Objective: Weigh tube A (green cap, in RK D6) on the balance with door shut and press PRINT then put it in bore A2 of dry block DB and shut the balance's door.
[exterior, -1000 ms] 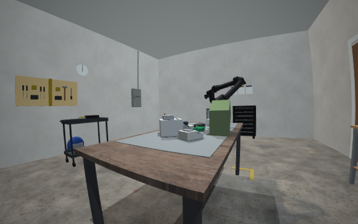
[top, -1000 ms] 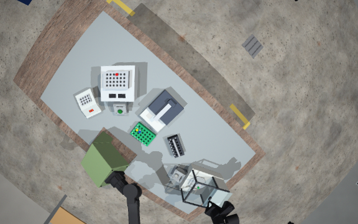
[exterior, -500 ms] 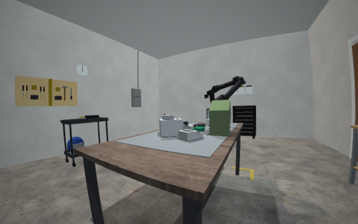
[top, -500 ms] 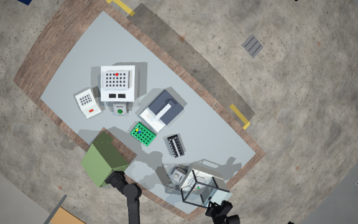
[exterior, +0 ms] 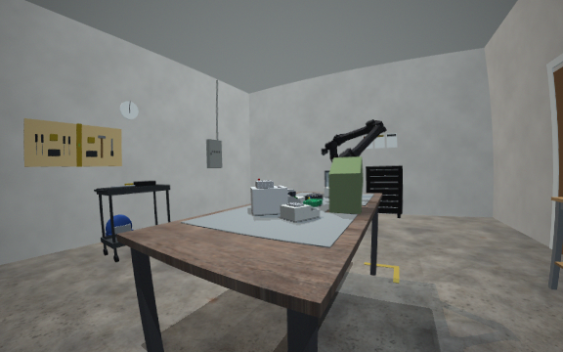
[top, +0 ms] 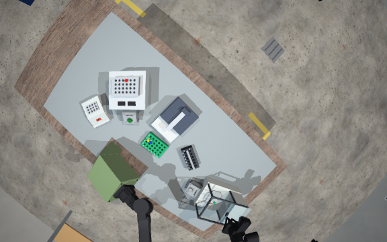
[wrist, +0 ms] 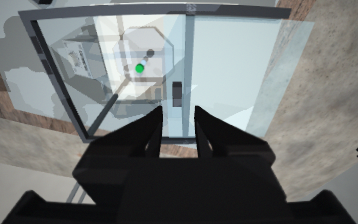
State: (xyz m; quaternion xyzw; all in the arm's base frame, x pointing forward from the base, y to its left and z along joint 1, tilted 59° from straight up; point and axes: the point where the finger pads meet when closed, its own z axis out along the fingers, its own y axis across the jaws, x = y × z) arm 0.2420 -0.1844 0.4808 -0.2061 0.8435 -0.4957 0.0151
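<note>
My gripper is now 50 mm above the sliding door, 30 mm to the left of it and 10 mm short of it. From my hand the other things lie so: green-capped tube: 150 mm below, 60 mm to the left, 20 mm behind; then white print key: 200 mm to the left, 190 mm below, 70 mm behind; then balance pan: 180 mm below, 60 mm to the left, 20 mm behind.
</note>
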